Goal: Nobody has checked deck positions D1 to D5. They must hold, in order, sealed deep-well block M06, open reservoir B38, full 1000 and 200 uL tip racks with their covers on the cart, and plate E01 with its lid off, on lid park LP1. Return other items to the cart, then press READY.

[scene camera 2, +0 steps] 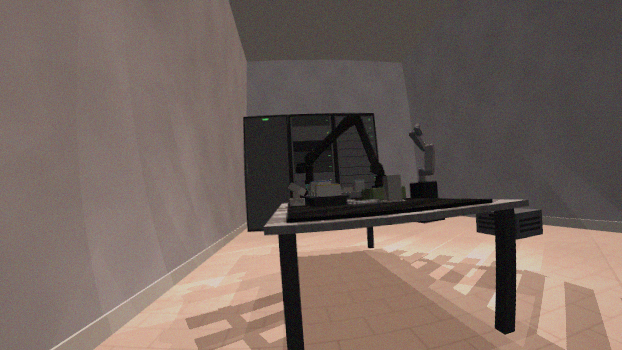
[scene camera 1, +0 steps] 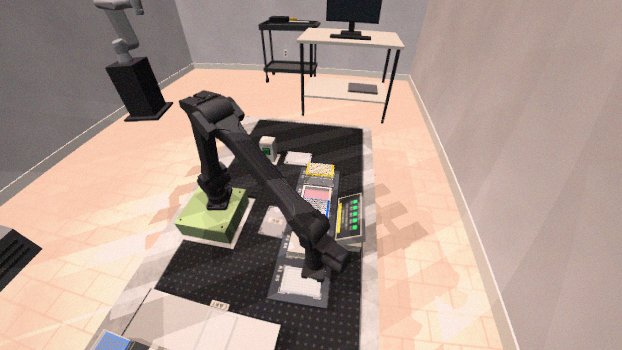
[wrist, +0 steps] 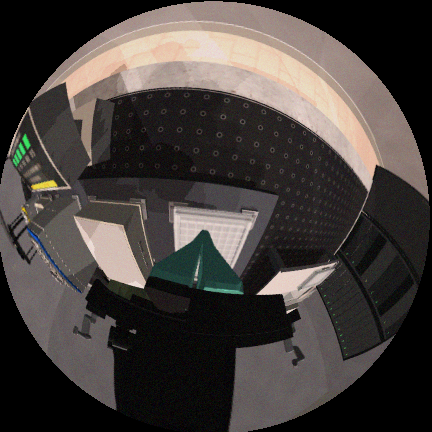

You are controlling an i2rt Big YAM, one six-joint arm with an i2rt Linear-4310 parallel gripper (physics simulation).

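Frame: origin at the arm's base, x ahead, y left, z up, level; centimetres.
Where they show: gripper, fingertip midpoint: (scene camera 1: pixel 314 279) (wrist: pixel 203 234); arm's base, origin of the base link: (scene camera 2: pixel 381 187) (scene camera 1: pixel 220 199).
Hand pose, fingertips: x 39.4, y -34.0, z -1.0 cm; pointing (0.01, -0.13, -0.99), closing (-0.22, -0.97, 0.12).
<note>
Each offset is from my fingertips to the top centre of the thing. "spot": to the spot under its first point. Level surfaces: height alone.
My gripper (wrist: pixel 203 234) is shut and empty, pointing down over a white gridded plate @(dx -4.4, dy -0.1, dz -0.4 cm) (scene camera 1: pixel 295 287) (wrist: pixel 215 225) at the deck's near end, beside the D5 mark. Whether the tips touch it is unclear. Beside it sits a grey-sided box @(dx -2.3, dy +12.1, dz +2.4 cm) (scene camera 1: pixel 295 248) (wrist: pixel 110 245) with a plain pale top, partly hidden by the arm in scene camera 1. Farther along are a blue-rimmed tip rack @(dx -0.2, dy +24.3, dz +8.0 cm) (scene camera 1: pixel 322 206), a pink-filled reservoir @(dx +1.9, dy +36.5, dz +1.3 cm) (scene camera 1: pixel 317 193) and a yellow-rimmed tip rack @(dx +4.1, dy +48.7, dz +4.7 cm) (scene camera 1: pixel 320 169), both racks uncovered. A small device @(dx -22.6, dy +69.7, dz +6.4 cm) (scene camera 1: pixel 268 147) with a green button stands at the back. Item codes are unreadable.
A tilted panel @(spot: dx +13.9, dy +20.5, dz +5.4 cm) (scene camera 1: pixel 350 217) (wrist: pixel 37 150) with several green lights stands beside the deck. Flat white pads @(spot: dx -16.5, dy +27.1, dz -5.7 cm) (scene camera 1: pixel 273 221) @(dx -6.7, dy +69.0, dz -4.8 cm) (scene camera 1: pixel 298 158) lie on the other side. The pale cart surface @(dz -0.6 cm) (scene camera 1: pixel 250 332) is at the front, with a blue-topped item @(spot: dx -52.5, dy -20.5, dz +8.8 cm) (scene camera 1: pixel 112 341) at its left.
</note>
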